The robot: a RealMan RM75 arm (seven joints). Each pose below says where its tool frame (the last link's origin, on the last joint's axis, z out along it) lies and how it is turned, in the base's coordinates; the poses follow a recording.
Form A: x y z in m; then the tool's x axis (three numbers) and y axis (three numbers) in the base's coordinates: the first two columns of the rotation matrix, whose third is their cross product.
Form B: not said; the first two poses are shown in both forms.
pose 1, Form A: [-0.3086 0.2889 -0.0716 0.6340 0.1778 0.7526 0.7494 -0.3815 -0.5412]
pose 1, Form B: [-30.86 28.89 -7.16], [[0.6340 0.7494 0.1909], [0.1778 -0.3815 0.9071], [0.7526 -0.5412 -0.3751]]
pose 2, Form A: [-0.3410 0.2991 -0.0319 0.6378 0.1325 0.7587 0.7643 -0.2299 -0.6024]
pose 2, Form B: [-34.10 29.91 -3.19], [[0.6378 0.7643 0.0946], [0.1325 -0.2299 0.9641], [0.7587 -0.6024 -0.2479]]
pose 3, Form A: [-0.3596 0.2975 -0.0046 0.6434 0.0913 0.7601 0.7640 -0.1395 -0.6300]
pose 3, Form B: [-35.96 29.75 -0.46], [[0.6434 0.7640 0.0485], [0.0913 -0.1395 0.9861], [0.7601 -0.6300 -0.1595]]
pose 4, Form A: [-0.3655 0.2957 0.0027 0.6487 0.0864 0.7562 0.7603 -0.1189 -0.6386]
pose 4, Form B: [-36.55 29.57 0.27], [[0.6487 0.7603 0.0347], [0.0864 -0.1189 0.9892], [0.7562 -0.6386 -0.1428]]
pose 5, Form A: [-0.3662 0.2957 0.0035 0.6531 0.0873 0.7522 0.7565 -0.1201 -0.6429]
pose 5, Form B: [-36.62 29.57 0.35], [[0.6531 0.7565 0.0342], [0.0873 -0.1201 0.9889], [0.7522 -0.6429 -0.1445]]
